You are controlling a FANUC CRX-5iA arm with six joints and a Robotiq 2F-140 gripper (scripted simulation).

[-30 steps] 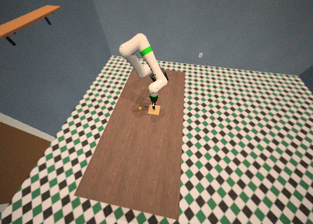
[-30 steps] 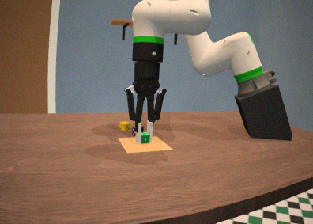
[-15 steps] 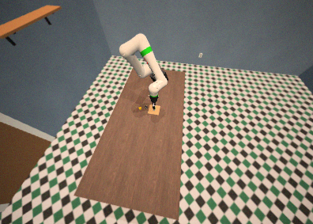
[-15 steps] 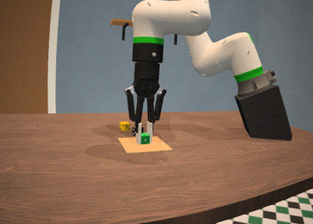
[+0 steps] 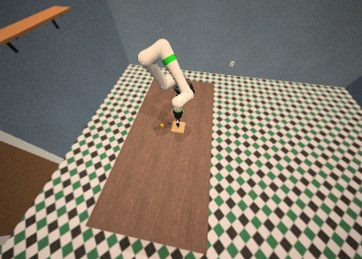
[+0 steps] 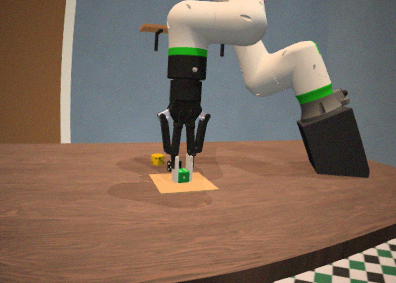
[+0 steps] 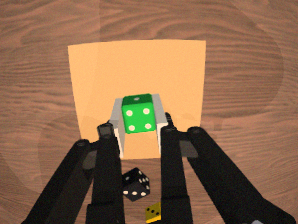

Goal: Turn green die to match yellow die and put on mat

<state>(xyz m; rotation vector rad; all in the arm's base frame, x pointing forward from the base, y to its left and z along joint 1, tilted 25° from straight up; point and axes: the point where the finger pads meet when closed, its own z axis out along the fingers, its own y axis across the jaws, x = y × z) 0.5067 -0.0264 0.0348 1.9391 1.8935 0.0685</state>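
Right now my hand is 2 cm above the green die. Also, from my hand: yellow die: 18 cm to the right, 2 cm below, 1 cm behind; then black die: 10 cm to the right, 3 cm behind, 2 cm below; then mat: 4 cm below.
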